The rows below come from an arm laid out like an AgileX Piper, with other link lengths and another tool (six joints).
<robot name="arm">
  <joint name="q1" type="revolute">
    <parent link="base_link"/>
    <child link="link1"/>
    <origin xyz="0 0 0.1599"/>
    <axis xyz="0 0 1"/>
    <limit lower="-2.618" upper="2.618"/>
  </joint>
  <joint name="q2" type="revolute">
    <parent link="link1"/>
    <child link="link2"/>
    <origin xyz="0 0 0"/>
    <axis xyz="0 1 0"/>
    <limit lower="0" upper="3.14"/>
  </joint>
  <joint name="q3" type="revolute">
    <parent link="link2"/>
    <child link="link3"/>
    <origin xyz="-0.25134 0 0.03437"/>
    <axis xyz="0 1 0"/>
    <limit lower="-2.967" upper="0"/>
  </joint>
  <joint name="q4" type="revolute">
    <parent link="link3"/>
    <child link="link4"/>
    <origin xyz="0.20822 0 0.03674"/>
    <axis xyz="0.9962 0 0.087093"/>
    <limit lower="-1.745" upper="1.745"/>
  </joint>
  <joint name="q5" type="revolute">
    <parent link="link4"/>
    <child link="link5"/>
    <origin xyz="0 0 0"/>
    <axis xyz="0 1 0"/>
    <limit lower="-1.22" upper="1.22"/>
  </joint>
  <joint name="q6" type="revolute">
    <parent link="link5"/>
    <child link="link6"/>
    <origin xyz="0.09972 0 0.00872"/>
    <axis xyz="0.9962 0 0.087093"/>
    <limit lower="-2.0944" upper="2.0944"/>
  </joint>
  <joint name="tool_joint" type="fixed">
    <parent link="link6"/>
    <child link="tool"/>
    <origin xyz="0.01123 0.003 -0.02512" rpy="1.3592 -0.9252 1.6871"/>
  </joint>
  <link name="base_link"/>
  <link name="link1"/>
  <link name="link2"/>
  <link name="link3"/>
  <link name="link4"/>
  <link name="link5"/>
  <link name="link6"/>
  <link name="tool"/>
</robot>
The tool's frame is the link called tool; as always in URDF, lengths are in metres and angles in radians.
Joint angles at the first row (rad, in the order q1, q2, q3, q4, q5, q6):
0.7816 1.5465 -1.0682 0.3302 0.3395 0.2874
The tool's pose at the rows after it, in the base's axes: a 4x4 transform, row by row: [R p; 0 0 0 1], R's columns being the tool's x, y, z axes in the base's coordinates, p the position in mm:
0.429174 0.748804 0.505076 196.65; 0.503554 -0.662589 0.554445 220.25; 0.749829 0.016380 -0.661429 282.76; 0 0 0 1
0.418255 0.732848 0.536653 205.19; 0.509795 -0.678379 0.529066 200.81; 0.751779 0.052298 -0.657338 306.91; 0 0 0 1
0.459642 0.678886 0.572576 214.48; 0.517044 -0.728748 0.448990 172.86; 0.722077 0.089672 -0.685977 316.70; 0 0 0 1
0.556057 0.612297 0.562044 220.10; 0.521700 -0.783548 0.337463 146.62; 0.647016 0.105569 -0.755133 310.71; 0 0 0 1
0.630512 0.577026 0.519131 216.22; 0.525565 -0.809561 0.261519 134.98; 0.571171 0.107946 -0.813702 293.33; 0 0 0 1
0.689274 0.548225 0.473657 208.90; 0.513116 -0.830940 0.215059 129.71; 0.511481 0.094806 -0.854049 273.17; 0 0 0 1
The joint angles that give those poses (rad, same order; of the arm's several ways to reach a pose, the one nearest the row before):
0.7366 1.5205 -1.1363 0.3184 0.4537 0.2669
0.6658 1.4763 -1.2068 0.2832 0.5659 0.2550
0.5761 1.4417 -1.2339 0.2127 0.6606 0.2858
0.4965 1.4338 -1.2280 0.1375 0.7554 0.3442
0.4767 1.4337 -1.1689 0.0841 0.7865 0.4021
0.4767 1.4338 -1.0864 0.0564 0.7742 0.4599

